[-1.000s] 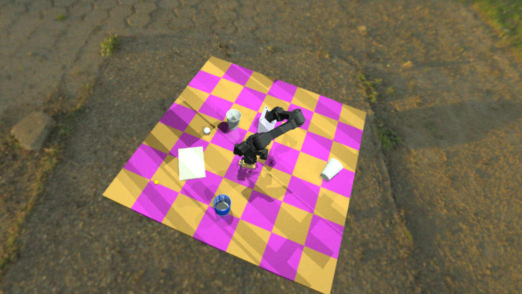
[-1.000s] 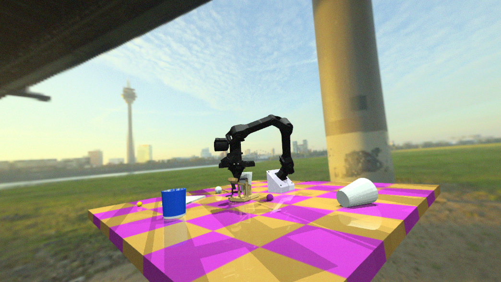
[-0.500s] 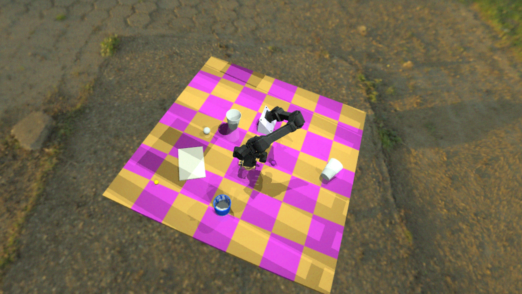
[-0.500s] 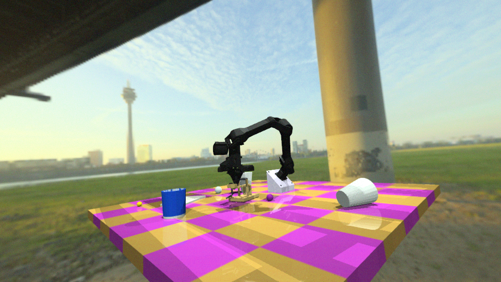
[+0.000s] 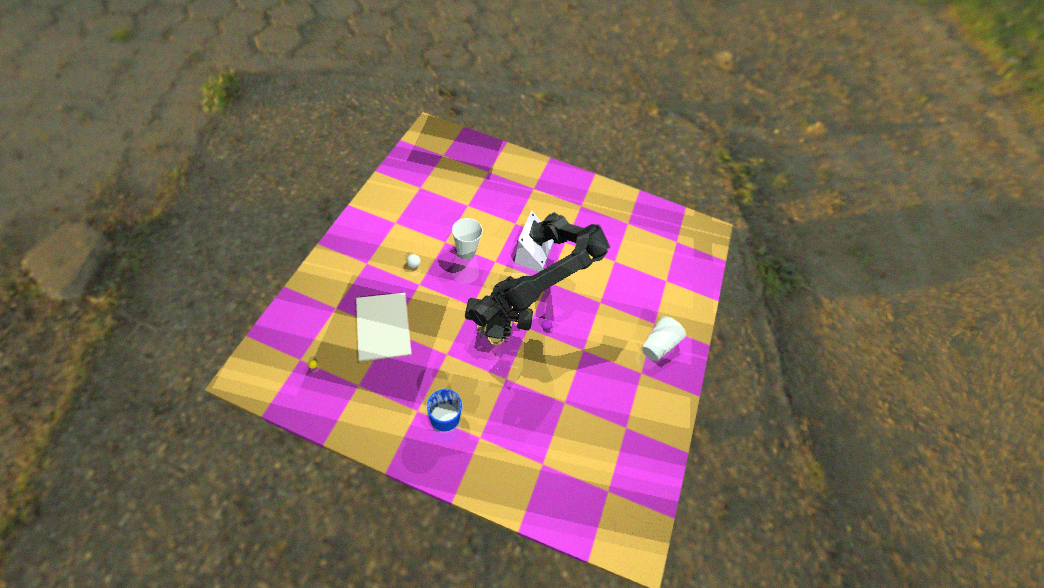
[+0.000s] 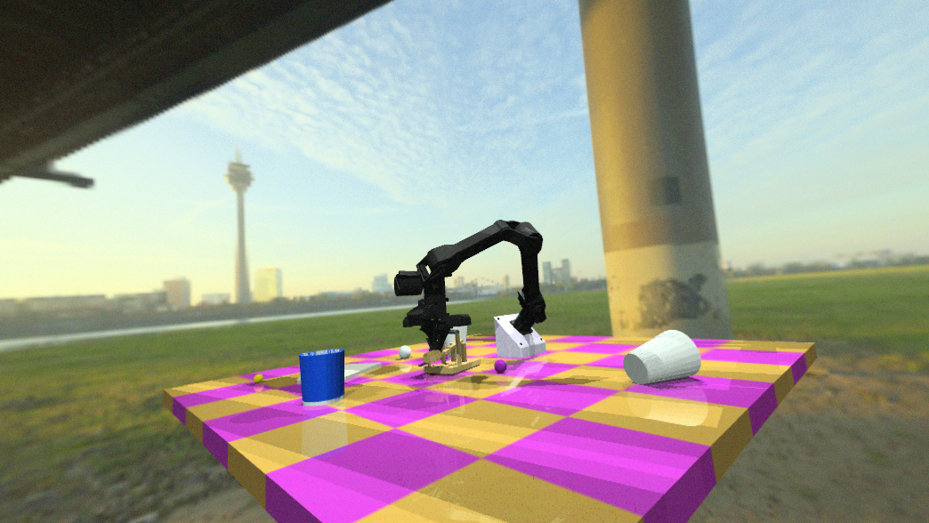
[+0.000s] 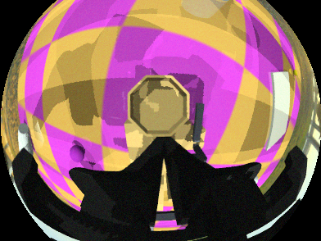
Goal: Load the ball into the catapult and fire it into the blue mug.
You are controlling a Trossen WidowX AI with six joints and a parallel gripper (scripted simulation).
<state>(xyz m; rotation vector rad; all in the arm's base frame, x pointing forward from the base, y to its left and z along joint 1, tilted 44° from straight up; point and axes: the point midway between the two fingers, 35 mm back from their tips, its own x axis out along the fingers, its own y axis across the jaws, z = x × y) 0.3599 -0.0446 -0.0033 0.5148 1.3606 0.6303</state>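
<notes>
Now: gripper tip 30 mm past the wooden catapult and 10 mm to the left of it. Round my gripper tip: blue mug: 290 mm ahead, 60 mm to the right, 20 mm below; then purple ball: 140 mm to the left, 80 mm behind, 40 mm below; then white slab: 330 mm to the right, 70 mm ahead, 50 mm below.
</notes>
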